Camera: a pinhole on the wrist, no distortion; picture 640 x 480 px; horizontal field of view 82.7 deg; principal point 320.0 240.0 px. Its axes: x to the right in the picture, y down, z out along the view. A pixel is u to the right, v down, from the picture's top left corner.
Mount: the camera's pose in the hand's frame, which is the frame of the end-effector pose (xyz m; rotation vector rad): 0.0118 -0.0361 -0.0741 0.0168 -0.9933 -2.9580
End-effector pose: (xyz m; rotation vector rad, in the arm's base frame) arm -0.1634 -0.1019 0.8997 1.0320 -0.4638 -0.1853
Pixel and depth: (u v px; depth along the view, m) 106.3 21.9 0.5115
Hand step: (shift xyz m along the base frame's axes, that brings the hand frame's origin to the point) 0.1622 0.0414 0.5985
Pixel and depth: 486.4 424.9 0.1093
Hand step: -0.0548 -0.0301 -0.0047
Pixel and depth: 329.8 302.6 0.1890
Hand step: -0.0436 -0.0503 0.0868
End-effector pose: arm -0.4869 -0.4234 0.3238 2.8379 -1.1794 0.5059
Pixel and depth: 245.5 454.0 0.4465
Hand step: 0.1740 -0.1522 -0.3893
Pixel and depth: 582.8 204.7 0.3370
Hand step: -0.2377 0.0037 -0.2561
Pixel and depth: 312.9 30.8 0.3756
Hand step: -0.2188 -0.2790 -0.1228
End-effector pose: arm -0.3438 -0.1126 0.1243 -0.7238 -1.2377 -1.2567
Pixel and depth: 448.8 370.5 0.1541
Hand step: -0.0059 0.0918 -0.0193
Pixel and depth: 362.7 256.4 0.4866
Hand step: 0.1424 0.3739 0.0810
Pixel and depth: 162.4 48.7 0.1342
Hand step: 0.0909 -0.0048 0.0821
